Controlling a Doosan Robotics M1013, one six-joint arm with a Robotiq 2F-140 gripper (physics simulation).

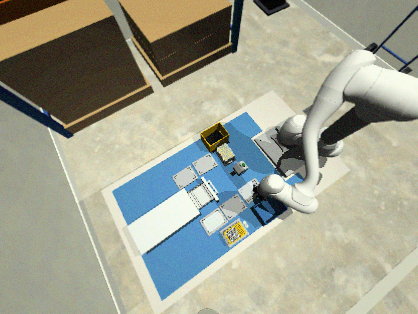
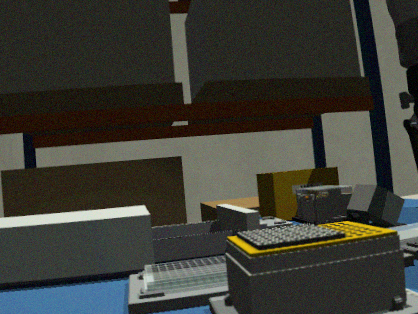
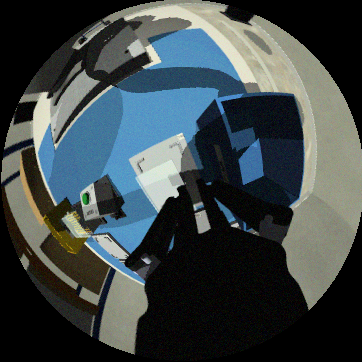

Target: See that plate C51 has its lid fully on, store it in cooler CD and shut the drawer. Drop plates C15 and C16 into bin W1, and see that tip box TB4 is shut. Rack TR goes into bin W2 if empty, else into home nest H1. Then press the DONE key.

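Frame: origin at the arm's base, x ahead, y left, z up, level; metres.
Seen in the pictures: gripper, fingertip midpoint: (image 1: pixel 254 195) (image 3: pixel 190 178); arm's base at its link origin: (image 1: pixel 286 140).
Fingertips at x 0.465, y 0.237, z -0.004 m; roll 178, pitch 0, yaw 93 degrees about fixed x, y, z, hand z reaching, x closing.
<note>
Offsets run from my fingertips to a thing's middle. "spot": to the spot under its first point.
My gripper (image 3: pixel 190 178) (image 1: pixel 255 195) is shut with nothing between the fingers. Its tips sit low at the right edge of a pale plate @(dx +0.018, dy -0.058, dz +0.000 m) (image 3: pixel 157 185), which lies on a grey nest (image 3: pixel 155 156) (image 1: pixel 246 189). A dark blue bin @(dx -0.020, dy +0.117, dz +0.044 m) (image 3: pixel 266 141) (image 1: pixel 266 212) stands right beside the fingers. The white cooler (image 1: pixel 163 219) (image 2: pixel 74 236) has its drawer @(spot: dx +0.330, dy -0.193, dz -0.002 m) (image 1: pixel 201 195) pulled out. A clear plate @(dx +0.342, dy +0.005, dz +0.003 m) (image 1: pixel 213 221) (image 2: pixel 185 271) lies on a nest near the yellow-topped tip box @(dx +0.258, dy +0.134, dz +0.028 m) (image 1: pixel 234 233) (image 2: pixel 313 263). The grey key box with a green button @(dx -0.024, dy -0.224, dz +0.026 m) (image 3: pixel 86 198) (image 1: pixel 240 166) stands to the left.
A yellow bin @(dx +0.023, dy -0.528, dz +0.044 m) (image 1: pixel 214 136) (image 2: pixel 287 192) (image 3: pixel 62 236) stands at the mat's far edge, with a rack of tips @(spot: dx +0.021, dy -0.372, dz +0.061 m) (image 1: pixel 225 152) (image 2: pixel 318 202) beside it. Several bare grey nests @(spot: dx +0.196, dy -0.388, dz -0.004 m) (image 1: pixel 204 164) lie on the blue mat. The arm's base plate (image 1: pixel 270 148) is close behind.
</note>
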